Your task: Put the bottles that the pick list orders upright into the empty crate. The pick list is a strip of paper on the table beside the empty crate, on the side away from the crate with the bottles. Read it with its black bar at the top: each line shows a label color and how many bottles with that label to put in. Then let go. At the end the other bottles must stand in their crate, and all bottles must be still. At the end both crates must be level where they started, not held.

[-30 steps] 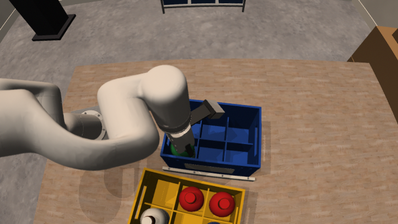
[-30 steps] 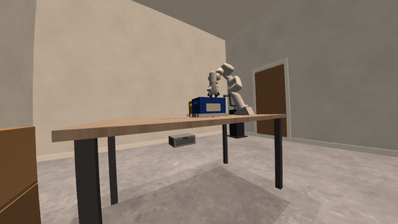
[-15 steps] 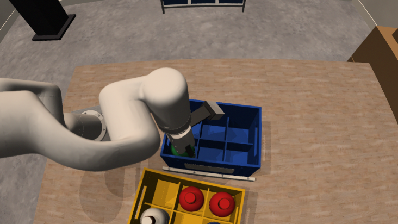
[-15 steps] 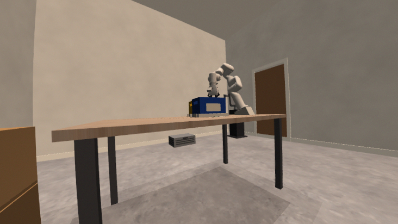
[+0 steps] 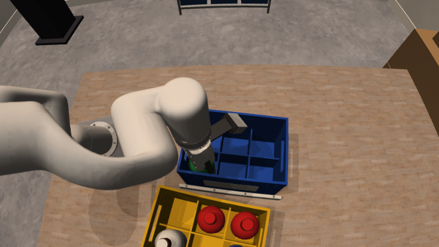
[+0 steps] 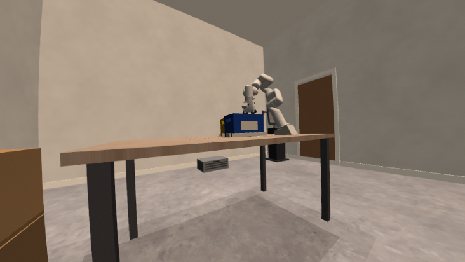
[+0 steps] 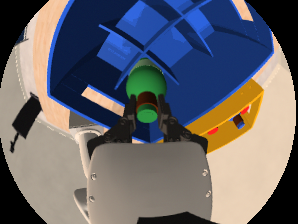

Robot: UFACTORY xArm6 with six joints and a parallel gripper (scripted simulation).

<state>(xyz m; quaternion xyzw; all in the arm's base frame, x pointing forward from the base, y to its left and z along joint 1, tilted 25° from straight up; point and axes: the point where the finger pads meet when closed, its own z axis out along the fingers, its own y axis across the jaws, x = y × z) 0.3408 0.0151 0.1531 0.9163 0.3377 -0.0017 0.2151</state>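
The green-capped bottle lies 70 mm below my hand. Round my hand: yellow crate (190 mm to the right, 80 mm below, 40 mm ahead); red bottle (160 mm to the right, 130 mm ahead, 70 mm below); blue crate (90 mm ahead, 80 mm below, 40 mm to the left).
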